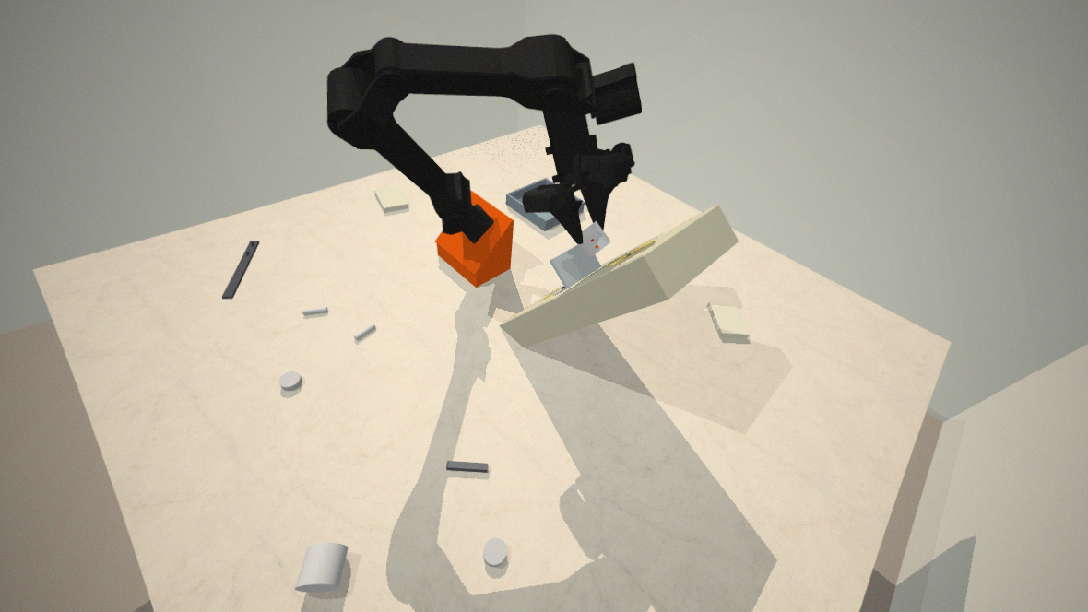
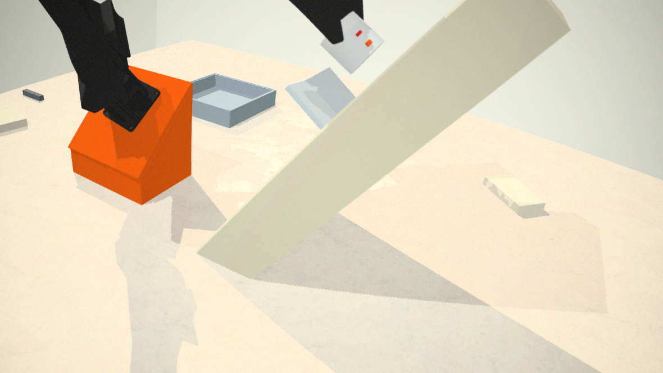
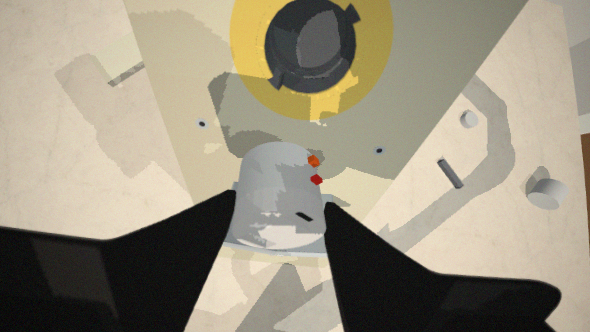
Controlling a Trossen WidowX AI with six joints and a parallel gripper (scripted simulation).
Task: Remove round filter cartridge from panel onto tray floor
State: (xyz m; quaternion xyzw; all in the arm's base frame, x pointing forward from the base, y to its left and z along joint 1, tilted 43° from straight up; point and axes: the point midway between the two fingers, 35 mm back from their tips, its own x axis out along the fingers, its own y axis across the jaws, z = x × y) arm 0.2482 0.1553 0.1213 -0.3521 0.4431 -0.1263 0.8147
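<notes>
Now: gripper tip 370 mm past the grey tray, 240 mm to the right of it and 230 mm above it. Round my gripper tip: cream service panel: 70 mm below, 40 mm ahead; then filter cartridge: right at my gripper tip.
</notes>
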